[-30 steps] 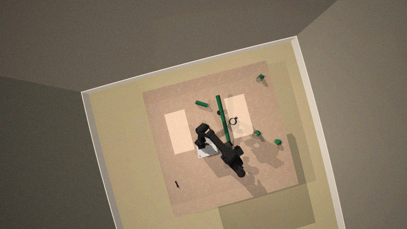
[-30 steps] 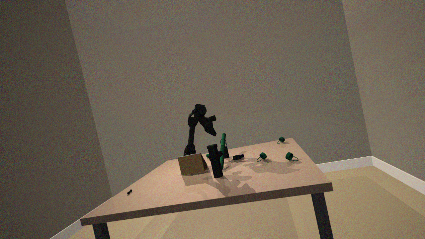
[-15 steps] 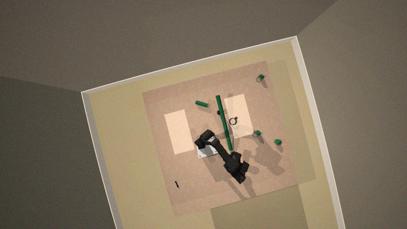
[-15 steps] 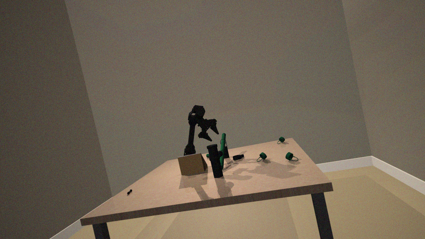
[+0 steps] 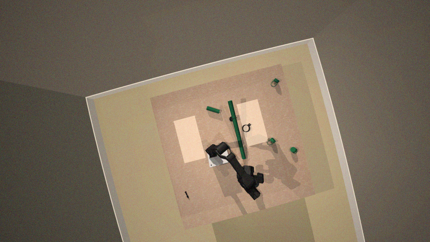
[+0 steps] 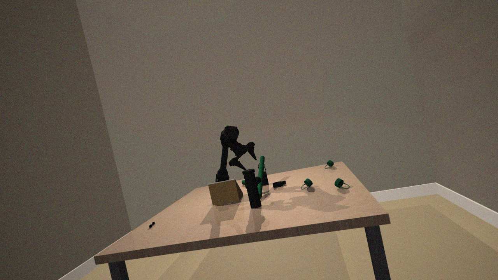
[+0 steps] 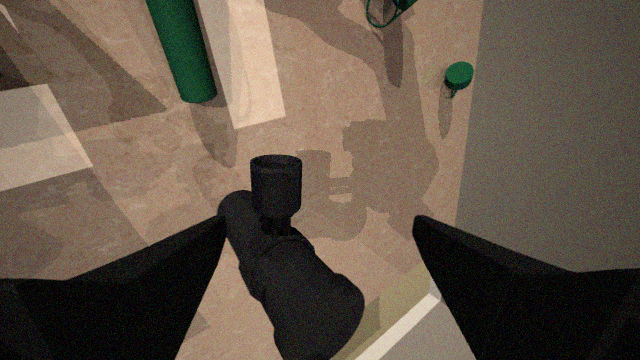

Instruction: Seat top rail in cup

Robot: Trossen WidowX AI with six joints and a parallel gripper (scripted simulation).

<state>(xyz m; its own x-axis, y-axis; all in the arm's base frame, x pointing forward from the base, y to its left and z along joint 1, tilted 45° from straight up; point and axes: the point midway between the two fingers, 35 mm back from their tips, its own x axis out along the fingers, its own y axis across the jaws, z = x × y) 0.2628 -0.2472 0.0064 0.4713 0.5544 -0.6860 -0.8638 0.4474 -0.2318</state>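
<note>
Right now the dark cup is 90 mm below my gripper tip, 30 mm to the right of it and 10 mm ahead of it. Round my gripper tip: loop cap (440 mm to the left, 110 mm below, 20 mm behind); green tube (560 mm to the left, 200 mm below, 180 mm behind); black bolt (610 mm behind, 210 mm below, 150 mm to the right).
</note>
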